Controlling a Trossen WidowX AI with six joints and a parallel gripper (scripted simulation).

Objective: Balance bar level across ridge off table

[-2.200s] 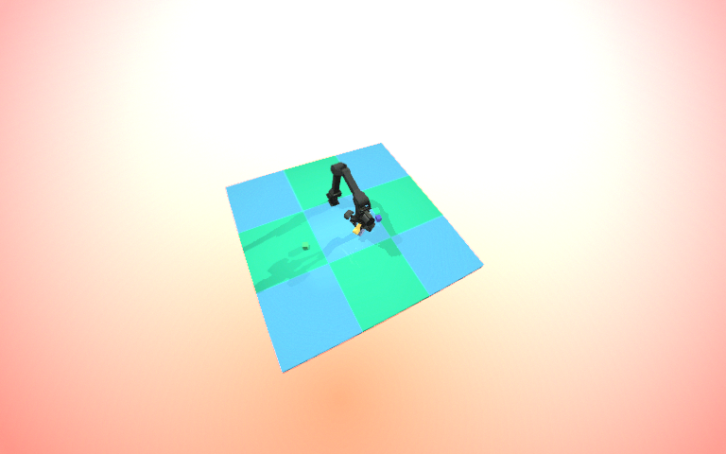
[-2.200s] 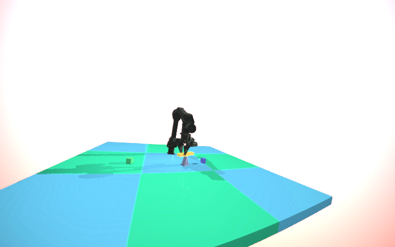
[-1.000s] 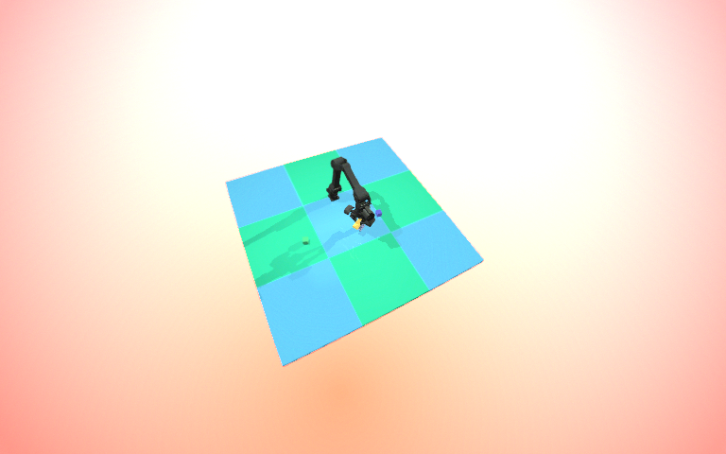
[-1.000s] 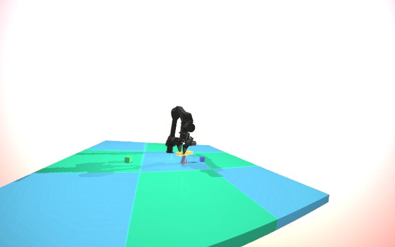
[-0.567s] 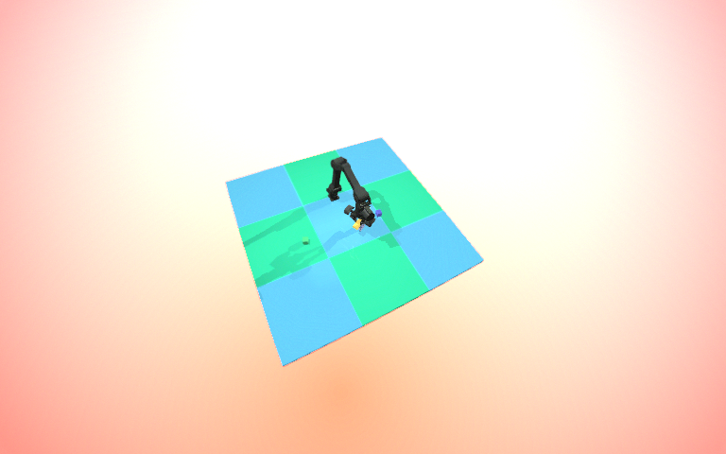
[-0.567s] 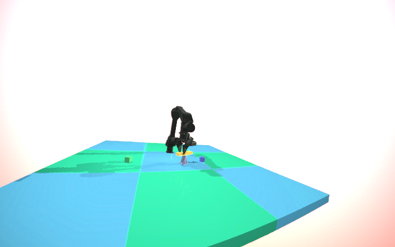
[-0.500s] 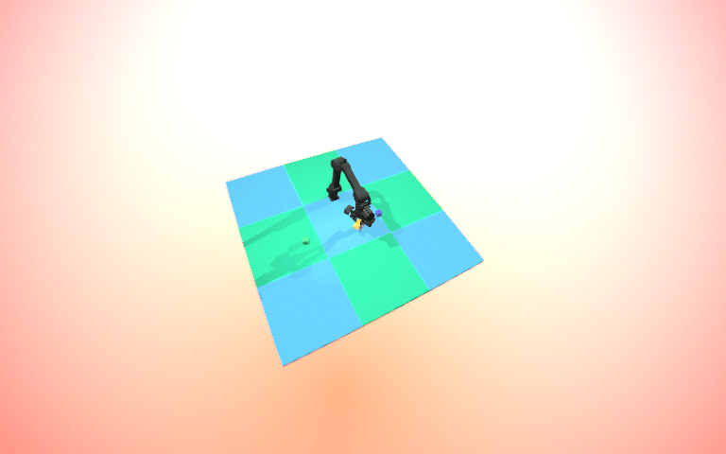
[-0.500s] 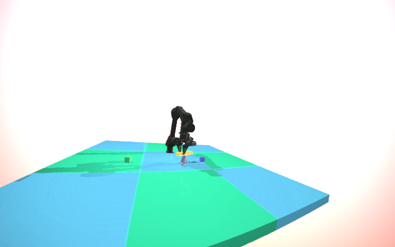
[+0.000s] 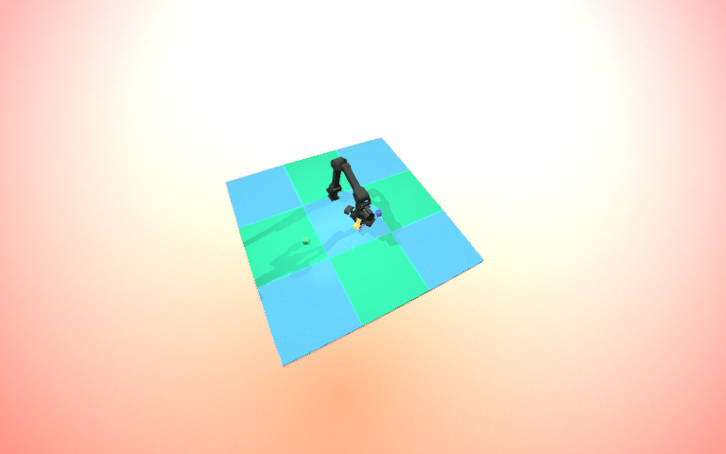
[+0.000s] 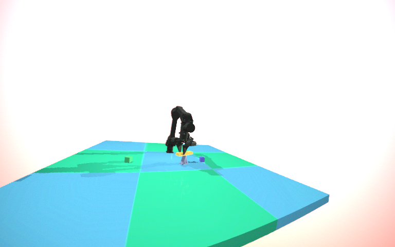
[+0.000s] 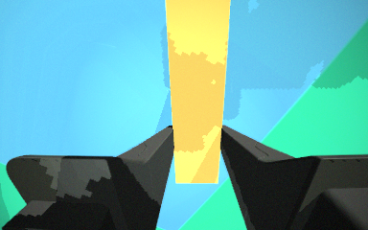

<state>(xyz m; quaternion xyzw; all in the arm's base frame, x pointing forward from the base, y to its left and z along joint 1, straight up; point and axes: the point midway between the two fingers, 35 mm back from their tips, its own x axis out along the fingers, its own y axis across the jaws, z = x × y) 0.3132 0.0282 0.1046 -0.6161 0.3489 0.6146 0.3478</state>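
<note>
Right now the yellow bar is 10 mm behind my gripper tip and 20 mm to the left of it. The rest, counted from my gripper tip: small green cube (60 mm behind, 330 mm to the right, 50 mm below); then small purple cube (50 mm behind, 180 mm to the left, 50 mm below).
</note>
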